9 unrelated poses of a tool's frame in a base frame.
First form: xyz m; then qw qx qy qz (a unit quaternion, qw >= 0).
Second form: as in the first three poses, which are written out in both.
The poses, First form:
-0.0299 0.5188 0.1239 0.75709 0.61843 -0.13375 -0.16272
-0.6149 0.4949 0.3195 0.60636 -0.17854 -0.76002 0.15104
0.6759 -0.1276 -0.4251 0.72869 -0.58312 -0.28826 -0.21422
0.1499 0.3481 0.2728 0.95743 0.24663 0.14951 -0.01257
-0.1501 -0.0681 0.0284 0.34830 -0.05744 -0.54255 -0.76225
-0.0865 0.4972 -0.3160 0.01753 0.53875 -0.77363 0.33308
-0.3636 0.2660 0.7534 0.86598 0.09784 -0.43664 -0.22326
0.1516 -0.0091 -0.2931 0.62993 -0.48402 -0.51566 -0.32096
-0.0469 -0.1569 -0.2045 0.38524 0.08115 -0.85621 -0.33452
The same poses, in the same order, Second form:
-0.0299 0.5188 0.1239 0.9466 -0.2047 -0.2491 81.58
-0.6149 0.4949 0.3195 -0.2245 -0.9558 0.1899 105.35
0.6759 -0.1276 -0.4251 -0.8515 -0.4209 -0.3128 86.45
0.1499 0.3481 0.2728 0.8543 0.5179 -0.0435 33.56
-0.1501 -0.0681 0.0284 -0.0613 -0.5788 -0.8132 139.23
-0.0865 0.4972 -0.3160 0.5388 -0.7737 0.3331 177.99
-0.3636 0.2660 0.7534 0.1957 -0.8732 -0.4465 60.01
0.1516 -0.0091 -0.2931 -0.6232 -0.6639 -0.4133 101.91
-0.0469 -0.1569 -0.2045 0.0879 -0.9278 -0.3625 134.68

